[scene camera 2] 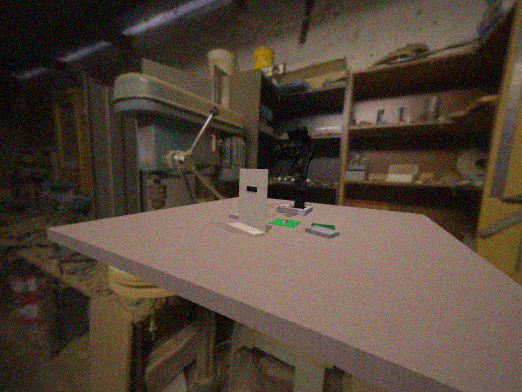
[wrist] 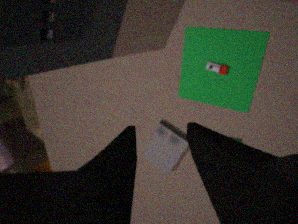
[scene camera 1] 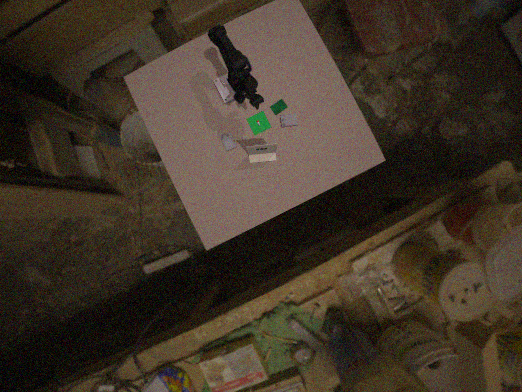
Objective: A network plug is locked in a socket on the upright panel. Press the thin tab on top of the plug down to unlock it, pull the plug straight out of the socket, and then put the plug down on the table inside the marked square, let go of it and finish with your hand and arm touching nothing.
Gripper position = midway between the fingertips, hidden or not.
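Observation:
A grey block [wrist: 167, 145] and a green square [wrist: 243, 51] are visible in the scene, and with them the gripper [wrist: 161, 131].

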